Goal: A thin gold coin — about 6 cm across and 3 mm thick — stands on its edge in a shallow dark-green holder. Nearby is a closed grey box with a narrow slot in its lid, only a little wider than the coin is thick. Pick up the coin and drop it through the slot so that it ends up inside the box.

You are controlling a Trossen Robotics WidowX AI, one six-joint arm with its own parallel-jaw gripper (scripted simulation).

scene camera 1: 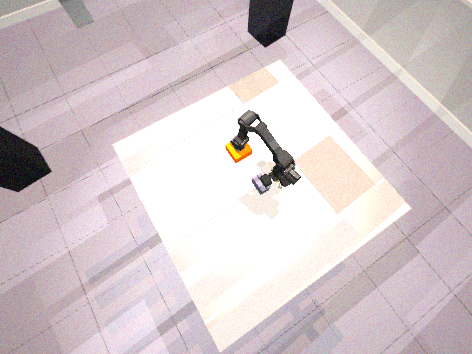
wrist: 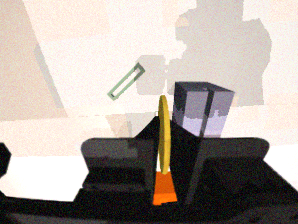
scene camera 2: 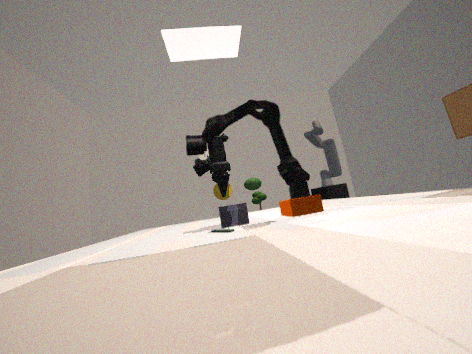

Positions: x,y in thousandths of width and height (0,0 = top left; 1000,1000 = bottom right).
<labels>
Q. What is my gripper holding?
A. A gold coin.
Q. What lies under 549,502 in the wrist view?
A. A gold coin.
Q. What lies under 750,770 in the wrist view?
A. My gripper.
</labels>
